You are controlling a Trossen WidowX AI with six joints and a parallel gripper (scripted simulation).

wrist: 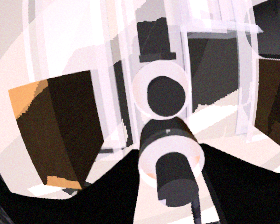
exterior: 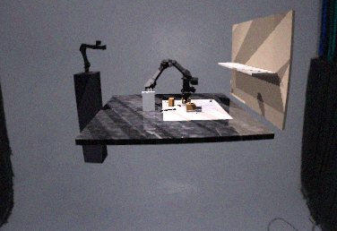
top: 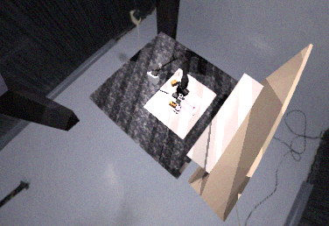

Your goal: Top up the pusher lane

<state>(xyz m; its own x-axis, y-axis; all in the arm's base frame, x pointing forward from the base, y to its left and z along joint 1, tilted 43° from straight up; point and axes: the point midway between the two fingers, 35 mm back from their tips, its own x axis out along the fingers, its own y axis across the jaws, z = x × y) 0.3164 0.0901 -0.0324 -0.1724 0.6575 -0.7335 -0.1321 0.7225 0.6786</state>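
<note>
Right now the lane is 15 cm ahead of my gripper tip and 4 cm below it. Round my gripper tip: shelf board (51 cm ahead, 31 cm above, 2 cm to the left).
</note>
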